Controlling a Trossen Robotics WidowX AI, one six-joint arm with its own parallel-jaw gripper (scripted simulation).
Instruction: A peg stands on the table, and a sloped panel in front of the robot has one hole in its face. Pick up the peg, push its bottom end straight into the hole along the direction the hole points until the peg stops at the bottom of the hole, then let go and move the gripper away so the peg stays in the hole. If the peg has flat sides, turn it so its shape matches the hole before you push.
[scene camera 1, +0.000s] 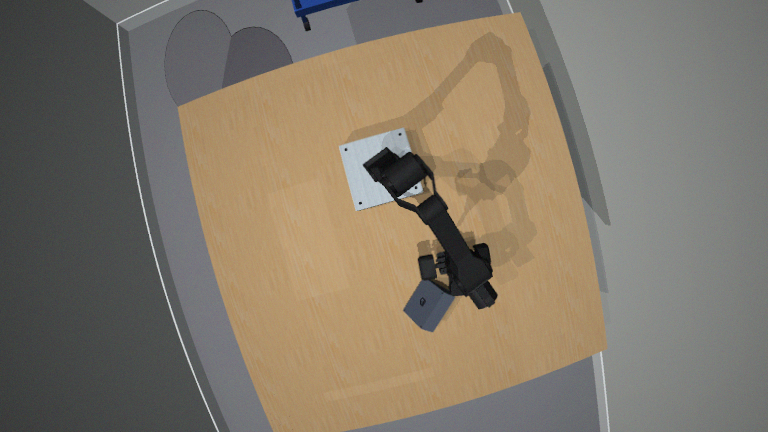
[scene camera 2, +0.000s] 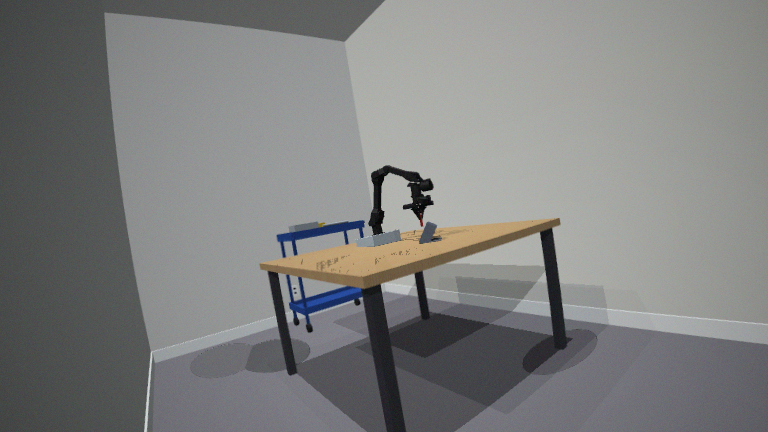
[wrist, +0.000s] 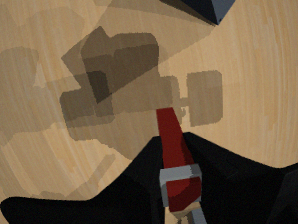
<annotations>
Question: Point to the gripper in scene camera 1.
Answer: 448, 257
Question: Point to the gripper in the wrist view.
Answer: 171, 142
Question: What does the gripper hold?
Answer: A red peg.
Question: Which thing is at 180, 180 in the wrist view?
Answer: A red peg.
</annotations>
